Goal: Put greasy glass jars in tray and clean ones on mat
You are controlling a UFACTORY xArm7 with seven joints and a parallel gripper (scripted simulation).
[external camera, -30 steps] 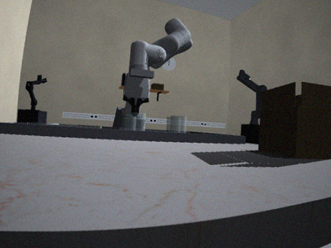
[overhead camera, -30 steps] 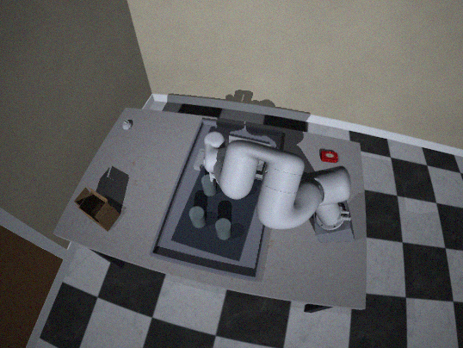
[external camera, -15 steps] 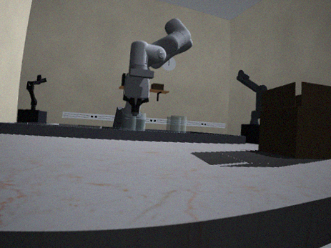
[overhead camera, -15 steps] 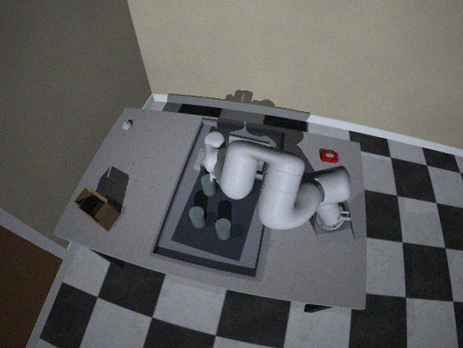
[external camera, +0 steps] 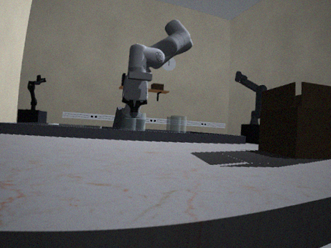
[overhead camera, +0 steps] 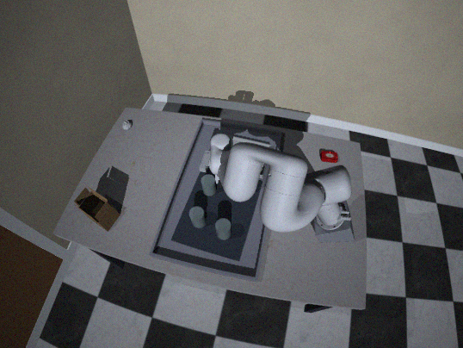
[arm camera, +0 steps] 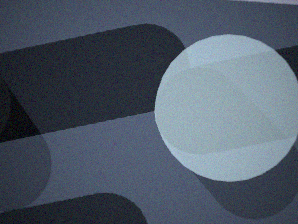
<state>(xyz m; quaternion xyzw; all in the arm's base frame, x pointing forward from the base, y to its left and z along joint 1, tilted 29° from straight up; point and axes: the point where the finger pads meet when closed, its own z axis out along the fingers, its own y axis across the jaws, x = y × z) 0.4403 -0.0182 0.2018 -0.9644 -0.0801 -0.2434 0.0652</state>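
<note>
Now: hand 10 mm past the dark drying mat, 90 mm to the right of it and 90 mm above it. Also, from my hand: light grey tray: 30 mm ahead, 230 mm to the right, 90 mm below; then red object: 420 mm behind, 440 mm to the right, 80 mm below; then cardboard box: 490 mm ahead, 370 mm to the left, 30 mm below.
</note>
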